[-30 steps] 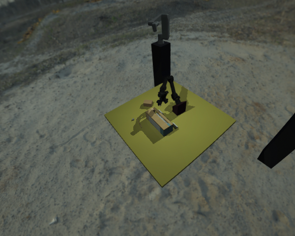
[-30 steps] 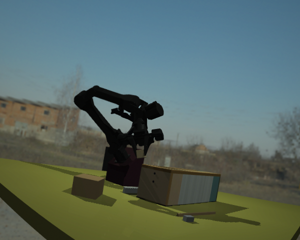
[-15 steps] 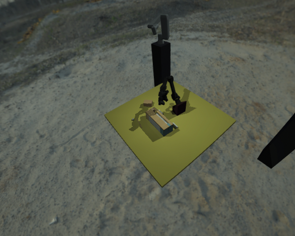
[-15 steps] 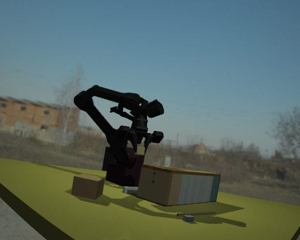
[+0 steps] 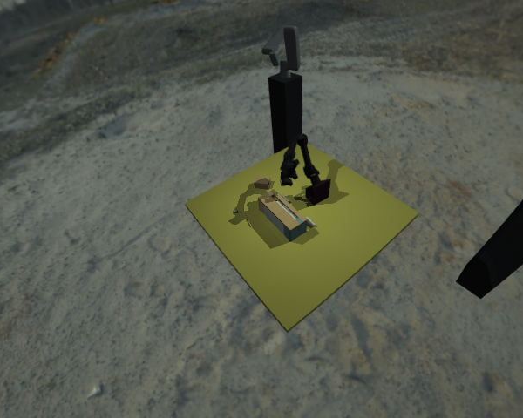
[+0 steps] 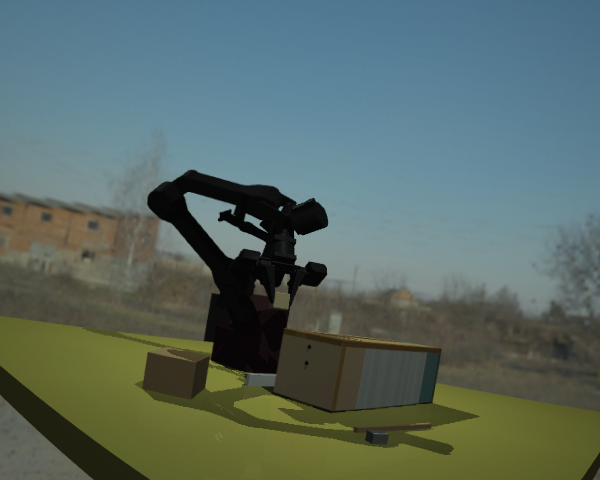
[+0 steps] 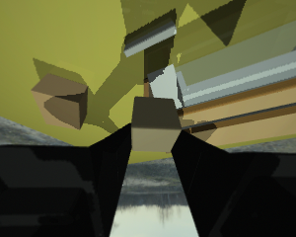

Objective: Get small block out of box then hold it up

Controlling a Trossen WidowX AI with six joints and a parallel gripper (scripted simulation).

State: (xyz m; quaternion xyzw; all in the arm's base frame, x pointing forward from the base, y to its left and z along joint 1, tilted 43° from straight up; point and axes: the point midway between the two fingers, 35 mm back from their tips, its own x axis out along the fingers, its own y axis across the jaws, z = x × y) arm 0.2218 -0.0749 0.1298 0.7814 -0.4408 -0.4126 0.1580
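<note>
The tan block lies 10 mm to the left of my gripper tip, 10 mm behind it and 10 mm above it. Round my gripper tip: thin stick 310 mm ahead, 170 mm below, 50 mm to the right; dark piece 330 mm ahead, 170 mm below, 160 mm to the right; clear-fronted box 150 mm to the left, 110 mm below, 100 mm ahead.
</note>
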